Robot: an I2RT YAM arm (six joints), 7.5 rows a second.
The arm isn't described. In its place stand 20 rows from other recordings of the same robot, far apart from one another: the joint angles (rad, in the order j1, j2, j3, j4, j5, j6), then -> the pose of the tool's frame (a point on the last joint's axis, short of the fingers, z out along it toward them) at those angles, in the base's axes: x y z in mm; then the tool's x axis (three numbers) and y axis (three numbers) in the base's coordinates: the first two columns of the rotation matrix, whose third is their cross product.
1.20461, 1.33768, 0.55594, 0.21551, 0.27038, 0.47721 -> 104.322 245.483 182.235 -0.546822 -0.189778 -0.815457 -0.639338 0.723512 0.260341
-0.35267, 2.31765, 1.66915, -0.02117, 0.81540, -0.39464 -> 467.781 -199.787 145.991 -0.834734 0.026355 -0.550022 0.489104 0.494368 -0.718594
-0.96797, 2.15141, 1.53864, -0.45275, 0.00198, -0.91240 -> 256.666 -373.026 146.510 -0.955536 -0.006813 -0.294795 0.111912 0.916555 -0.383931
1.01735, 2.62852, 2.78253, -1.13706, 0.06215, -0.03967 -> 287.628 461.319 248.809 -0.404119 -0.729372 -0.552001 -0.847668 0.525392 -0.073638
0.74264, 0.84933, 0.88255, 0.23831, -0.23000, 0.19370 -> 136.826 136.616 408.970 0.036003 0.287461 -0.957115 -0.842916 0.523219 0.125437
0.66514, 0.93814, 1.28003, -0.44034, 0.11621, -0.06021 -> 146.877 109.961 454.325 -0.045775 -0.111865 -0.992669 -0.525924 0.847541 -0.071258
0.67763, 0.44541, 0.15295, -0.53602, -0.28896, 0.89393 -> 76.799 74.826 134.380 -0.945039 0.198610 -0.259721 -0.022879 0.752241 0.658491
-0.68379, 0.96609, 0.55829, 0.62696, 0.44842, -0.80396 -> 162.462 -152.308 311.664 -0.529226 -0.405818 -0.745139 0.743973 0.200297 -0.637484
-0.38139, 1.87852, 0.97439, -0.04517, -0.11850, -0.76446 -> 337.822 -130.940 120.758 -0.756229 -0.437233 -0.486771 -0.301640 0.893142 -0.333632
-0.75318, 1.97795, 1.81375, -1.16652, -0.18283, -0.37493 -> 297.675 -270.213 269.184 -0.894119 0.344666 -0.285931 0.337002 0.938329 0.077255
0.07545, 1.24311, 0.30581, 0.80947, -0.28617, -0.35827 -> 234.261 27.787 187.724 0.004205 -0.337036 -0.941482 -0.373750 0.872729 -0.314093
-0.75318, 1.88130, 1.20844, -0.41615, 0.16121, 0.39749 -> 273.474 -264.229 162.395 -0.313737 0.817897 -0.482299 0.922743 0.382389 0.048219
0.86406, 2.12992, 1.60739, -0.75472, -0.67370, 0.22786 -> 263.469 342.763 169.554 -0.766247 -0.625512 -0.146967 -0.552752 0.525072 0.647120
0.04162, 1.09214, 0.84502, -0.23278, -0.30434, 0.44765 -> 245.749 20.912 296.233 -0.547978 0.390495 -0.739753 -0.075531 0.857640 0.508674
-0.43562, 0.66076, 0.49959, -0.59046, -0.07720, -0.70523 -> 130.814 -57.857 220.664 -0.710991 -0.381929 -0.590443 -0.119818 0.893169 -0.433466
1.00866, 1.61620, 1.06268, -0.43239, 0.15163, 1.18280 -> 181.624 278.236 208.437 -0.901225 0.286129 -0.325460 0.111739 0.879067 0.463418
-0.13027, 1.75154, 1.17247, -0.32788, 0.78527, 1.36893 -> 360.082 -72.560 211.231 0.356588 0.652041 -0.669095 0.870118 0.029008 0.491989
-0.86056, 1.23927, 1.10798, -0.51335, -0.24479, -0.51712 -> 183.611 -200.284 325.314 -0.641797 0.010697 -0.766800 0.335932 0.902783 -0.268575
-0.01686, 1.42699, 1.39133, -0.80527, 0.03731, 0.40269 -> 302.144 -6.422 344.341 -0.669205 0.402961 -0.624330 0.330402 0.913929 0.235728
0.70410, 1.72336, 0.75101, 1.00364, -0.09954, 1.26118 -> 269.878 233.855 209.238 -0.678356 0.667288 -0.307505 -0.242045 0.192205 0.951037
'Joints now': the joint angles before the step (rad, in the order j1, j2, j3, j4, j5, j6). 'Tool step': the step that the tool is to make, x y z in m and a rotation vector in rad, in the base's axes. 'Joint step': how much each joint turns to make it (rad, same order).
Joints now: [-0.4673, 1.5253, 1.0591, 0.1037, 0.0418, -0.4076]
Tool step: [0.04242, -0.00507, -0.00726, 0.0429, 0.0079, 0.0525]
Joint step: [0.0341, 0.1599, 0.1473, -0.0139, -0.0301, 0.0260]
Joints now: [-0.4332, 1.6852, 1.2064, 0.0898, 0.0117, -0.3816]
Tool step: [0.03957, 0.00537, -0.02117, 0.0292, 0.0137, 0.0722]
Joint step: [0.0473, 0.1478, 0.1008, 0.0228, -0.0312, 0.0099]
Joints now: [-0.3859, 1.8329, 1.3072, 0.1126, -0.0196, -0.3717]
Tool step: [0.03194, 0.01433, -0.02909, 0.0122, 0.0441, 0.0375]
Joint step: [0.0571, 0.1263, 0.0682, 0.0125, 0.0194, 0.0046]
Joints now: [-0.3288, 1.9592, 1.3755, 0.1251, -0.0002, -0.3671]
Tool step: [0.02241, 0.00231, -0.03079, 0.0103, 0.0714, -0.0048]
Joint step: [0.0220, 0.1187, 0.0747, -0.0270, 0.0295, 0.0017]
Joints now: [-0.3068, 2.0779, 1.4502, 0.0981, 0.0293, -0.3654]
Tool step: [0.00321, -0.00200, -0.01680, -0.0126, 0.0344, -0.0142]
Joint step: [-0.0002, 0.0400, 0.0018, 0.0097, 0.0236, -0.0119]
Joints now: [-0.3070, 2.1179, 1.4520, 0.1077, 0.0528, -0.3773]
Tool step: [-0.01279, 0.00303, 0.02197, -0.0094, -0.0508, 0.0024]
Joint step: [-0.0027, -0.0818, -0.0528, 0.0222, -0.0077, 0.0030]
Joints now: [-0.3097, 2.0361, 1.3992, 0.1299, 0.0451, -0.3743]
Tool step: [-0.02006, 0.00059, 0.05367, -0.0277, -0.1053, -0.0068]
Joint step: [-0.0131, -0.1415, -0.0212, -0.0118, -0.0084, 0.0030]
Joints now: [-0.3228, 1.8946, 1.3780, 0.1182, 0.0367, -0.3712]
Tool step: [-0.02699, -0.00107, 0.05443, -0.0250, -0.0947, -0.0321]
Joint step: [-0.0221, -0.1412, 0.0010, -0.0450, 0.0069, 0.0104]
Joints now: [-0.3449, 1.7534, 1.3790, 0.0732, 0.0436, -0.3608]
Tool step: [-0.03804, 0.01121, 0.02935, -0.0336, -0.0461, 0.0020]
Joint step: [-0.0064, -0.1641, -0.0879, -0.0208, -0.0038, -0.0175]
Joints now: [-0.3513, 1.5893, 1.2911, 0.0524, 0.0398, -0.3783]
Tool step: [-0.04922, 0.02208, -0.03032, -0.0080, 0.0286, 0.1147]
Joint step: [0.0000, -0.1924, -0.2872, 0.0701, -0.1065, -0.0460]
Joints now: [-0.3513, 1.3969, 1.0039, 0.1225, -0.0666, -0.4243]
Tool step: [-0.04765, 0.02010, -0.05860, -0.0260, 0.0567, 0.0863]
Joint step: [0.0000, -0.1531, -0.3302, 0.1259, -0.0697, -0.0675]
